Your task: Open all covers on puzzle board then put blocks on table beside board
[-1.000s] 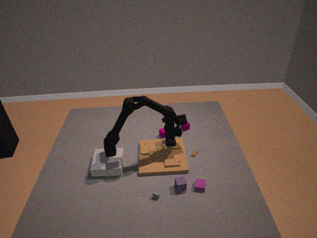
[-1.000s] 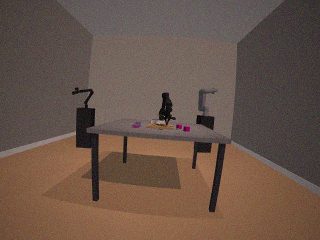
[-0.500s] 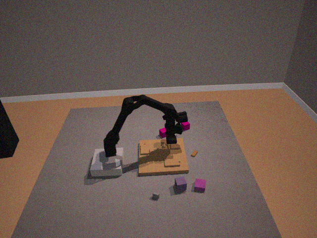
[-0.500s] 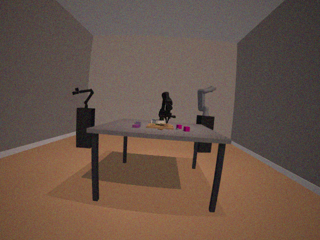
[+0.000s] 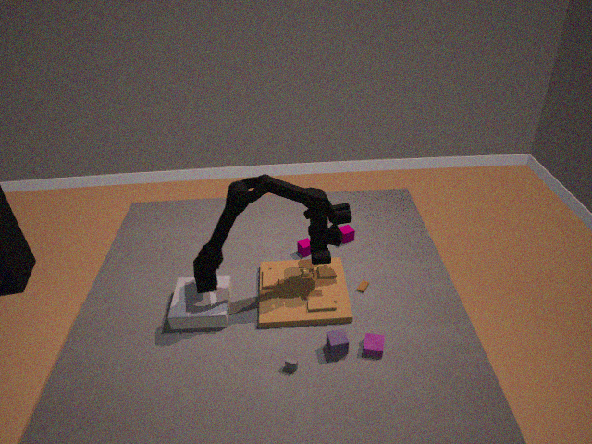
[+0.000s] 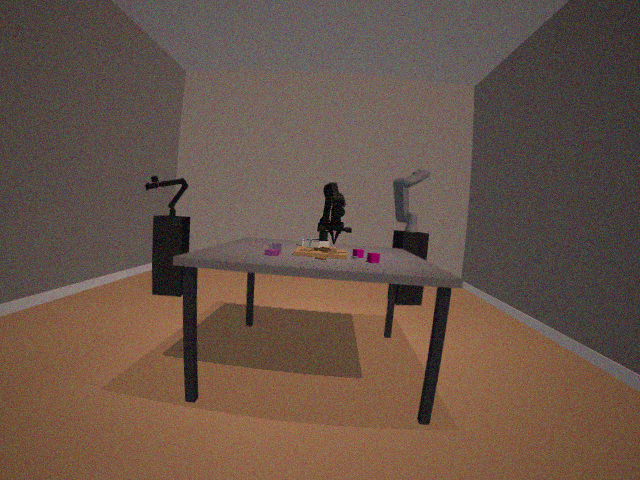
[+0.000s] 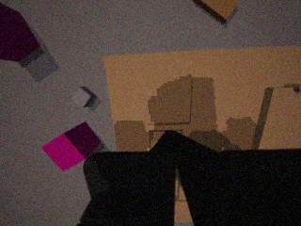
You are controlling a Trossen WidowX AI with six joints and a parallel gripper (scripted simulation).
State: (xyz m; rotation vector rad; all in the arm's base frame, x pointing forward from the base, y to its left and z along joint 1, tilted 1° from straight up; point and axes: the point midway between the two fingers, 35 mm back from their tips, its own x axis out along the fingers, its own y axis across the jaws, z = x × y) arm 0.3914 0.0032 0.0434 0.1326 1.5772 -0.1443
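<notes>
Now: gripper tip 80 mm past the tan puzzle board, 60 mm to the left of it and 50 mm above it. The rest, counted from my gripper tip: small tan piece 130 mm ahead, 90 mm to the right, 70 mm below; then small grey piece 350 mm to the right, 180 mm behind, 50 mm below; then purple block 320 mm to the right, 40 mm below, 30 mm behind.
</notes>
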